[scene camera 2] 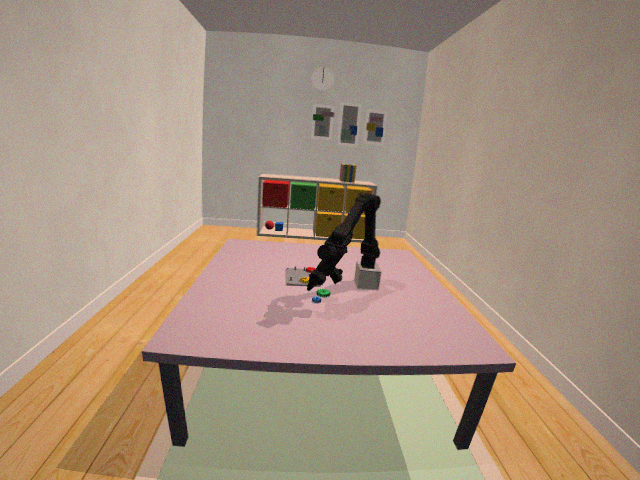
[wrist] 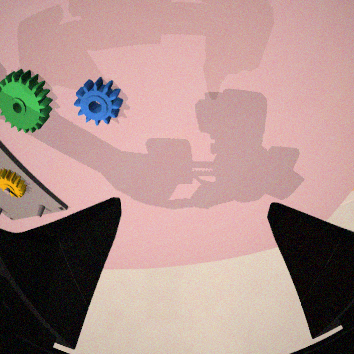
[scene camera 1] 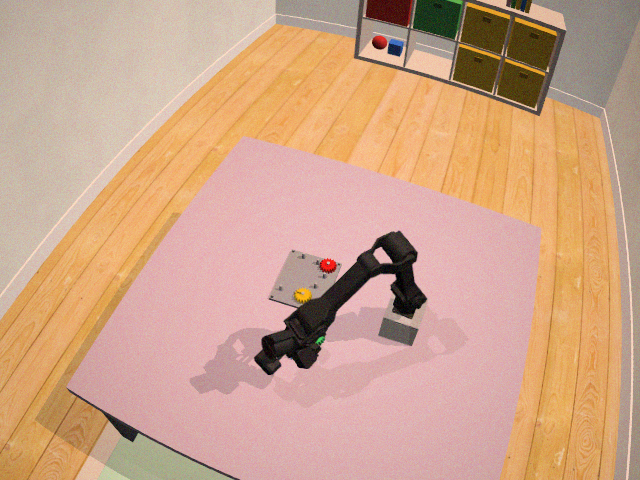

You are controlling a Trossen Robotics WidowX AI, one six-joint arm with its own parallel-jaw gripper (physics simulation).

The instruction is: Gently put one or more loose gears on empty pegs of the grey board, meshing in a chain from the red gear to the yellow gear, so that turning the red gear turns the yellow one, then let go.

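Places are measured from the arm's base along level axes (x ahead, y left, z up), in millimetres.
Where they show: gripper, fingertip midpoint: (scene camera 2: 310, 287) (wrist: 198, 208); arm's base at its link origin: (scene camera 2: 367, 265) (scene camera 1: 405, 306).
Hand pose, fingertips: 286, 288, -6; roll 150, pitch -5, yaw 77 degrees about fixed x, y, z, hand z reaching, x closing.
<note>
Each offset is from my fingertips to the centre of the thing, as dx, dy, dz. Level surfaces: height alone.
The grey board @[+39, -325, -84] (scene camera 1: 292, 276) (scene camera 2: 297, 276) (wrist: 30, 202) lies on the table with several bare pegs. The red gear @[-2, -404, -83] (scene camera 1: 327, 265) (scene camera 2: 310, 269) and the yellow gear @[+21, -262, -83] (scene camera 1: 302, 295) (scene camera 2: 305, 279) (wrist: 11, 184) sit on it, apart. The loose green gear @[-66, -143, -91] (scene camera 1: 320, 340) (scene camera 2: 323, 292) (wrist: 31, 111) and smaller blue gear @[-34, -68, -91] (scene camera 2: 316, 299) (wrist: 107, 102) lie flat on the table beside the board, apart; the arm mostly hides the green one and hides the blue one in scene camera 1. My gripper (scene camera 1: 286, 361) (wrist: 198, 208) is open and empty, above the table; both loose gears are up and left of its fingertips in the wrist view.
The arm's grey base block (scene camera 1: 397, 328) (scene camera 2: 367, 277) stands on the pink table @[dz -100] (scene camera 1: 413, 413) (scene camera 2: 248, 341), right of the board. The arm reaches past the board's near corner in scene camera 1. A shelf unit (scene camera 1: 552, 67) (scene camera 2: 259, 206) stands on the floor behind the table.
</note>
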